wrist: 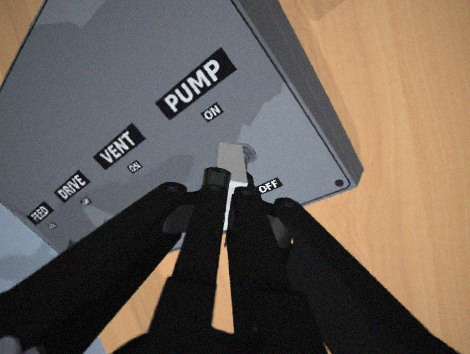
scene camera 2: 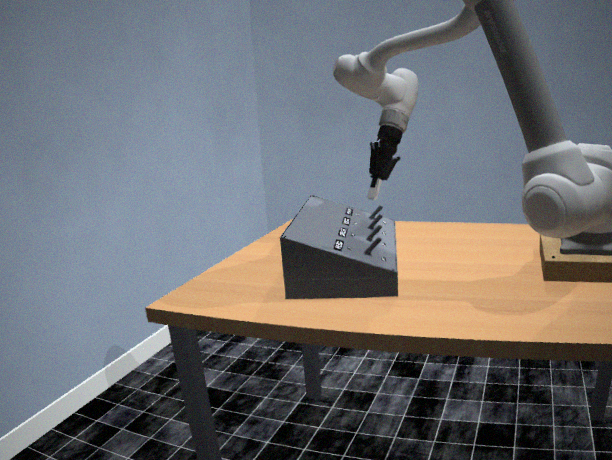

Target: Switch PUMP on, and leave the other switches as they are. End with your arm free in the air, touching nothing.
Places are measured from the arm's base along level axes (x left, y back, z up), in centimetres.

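Where they show: gripper, between the fingertips: (wrist: pixel 227 161) (scene camera 2: pixel 371 199); arm's base, origin of its link: (scene camera 2: pixel 590 245).
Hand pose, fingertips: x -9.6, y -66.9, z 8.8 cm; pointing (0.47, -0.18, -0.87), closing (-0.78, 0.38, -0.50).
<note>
Things, the pixels of their top centre, and the offset from my fingertips. Level surfaces: height alone.
- OFF, centre of its top: (wrist: pixel 267 187) dx +0.7, dy +4.1, dz -6.9 cm
- PUMP lever, centre of its top: (scene camera 2: pixel 376 205) dx +1.4, dy +1.9, dz -1.6 cm
- VENT label, centre of its top: (wrist: pixel 114 149) dx +15.3, dy -2.5, dz -2.9 cm
- DRIVE label, centre of its top: (wrist: pixel 68 188) dx +26.7, dy +1.0, dz -2.9 cm
- FEED label, centre of its top: (wrist: pixel 37 214) (scene camera 2: pixel 338 243) dx +38.2, dy +4.5, dz -2.9 cm
- wooden table, height of its surface: dz -14.2 cm
The grey sloped switch box (scene camera 2: pixel 312 220) (wrist: pixel 125 55) stands on the table. Its PUMP label (wrist: pixel 196 83) shows with ON below it and OFF (wrist: pixel 270 185) further down. The PUMP lever (scene camera 2: pixel 376 212) is the far one in the scene view and leans to the OFF side, away from the labels. In the wrist view its round base (wrist: pixel 249 152) shows beside the fingertips, which hide most of the lever. The other levers, such as the nearest one (scene camera 2: pixel 373 246), lean the same way. My gripper (scene camera 2: pixel 373 192) (wrist: pixel 227 161) is shut and empty, just above the PUMP lever with a small gap.
The VENT label (wrist: pixel 119 146), DRIVE label (wrist: pixel 72 186) and FEED label (wrist: pixel 40 213) run down the panel to the left in the wrist view. The wooden table (scene camera 2: pixel 450 305) (wrist: pixel 410 150) carries the box and the robot's base. A blue wall (scene camera 2: pixel 125 150) rises behind.
</note>
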